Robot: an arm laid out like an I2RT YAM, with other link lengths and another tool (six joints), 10 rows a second.
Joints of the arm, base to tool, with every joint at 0 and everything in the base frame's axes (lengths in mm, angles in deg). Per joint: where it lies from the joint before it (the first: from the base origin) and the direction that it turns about. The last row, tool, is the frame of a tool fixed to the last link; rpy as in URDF.
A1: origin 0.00 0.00 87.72 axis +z
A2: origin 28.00 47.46 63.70 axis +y
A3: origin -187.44 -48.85 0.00 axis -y
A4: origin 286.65 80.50 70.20 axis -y
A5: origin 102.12 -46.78 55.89 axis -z
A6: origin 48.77 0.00 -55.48 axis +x
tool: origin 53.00 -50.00 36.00 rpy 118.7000 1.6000 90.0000
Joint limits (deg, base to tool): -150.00..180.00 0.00..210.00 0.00..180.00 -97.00..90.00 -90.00..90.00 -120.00..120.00
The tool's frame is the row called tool.
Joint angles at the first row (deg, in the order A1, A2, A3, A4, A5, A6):
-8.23 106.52 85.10 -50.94 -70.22 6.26
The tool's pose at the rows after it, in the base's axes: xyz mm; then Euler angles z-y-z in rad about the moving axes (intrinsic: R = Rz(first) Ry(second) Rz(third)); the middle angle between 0 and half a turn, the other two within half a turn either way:
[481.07, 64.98, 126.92, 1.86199, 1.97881, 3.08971]
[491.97, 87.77, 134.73, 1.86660, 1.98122, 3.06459]
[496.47, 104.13, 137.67, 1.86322, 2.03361, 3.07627]
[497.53, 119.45, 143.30, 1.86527, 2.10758, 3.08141]
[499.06, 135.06, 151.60, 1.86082, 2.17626, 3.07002]
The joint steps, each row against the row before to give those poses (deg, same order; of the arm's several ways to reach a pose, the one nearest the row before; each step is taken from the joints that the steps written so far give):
3.15 0.00 0.05 6.08 1.03 6.34
3.01 0.00 0.10 6.58 0.70 5.79
2.78 0.00 0.68 2.27 4.31 2.87
2.75 0.00 1.62 -0.81 5.00 -0.03
2.69 0.00 1.68 -0.35 4.55 -0.02

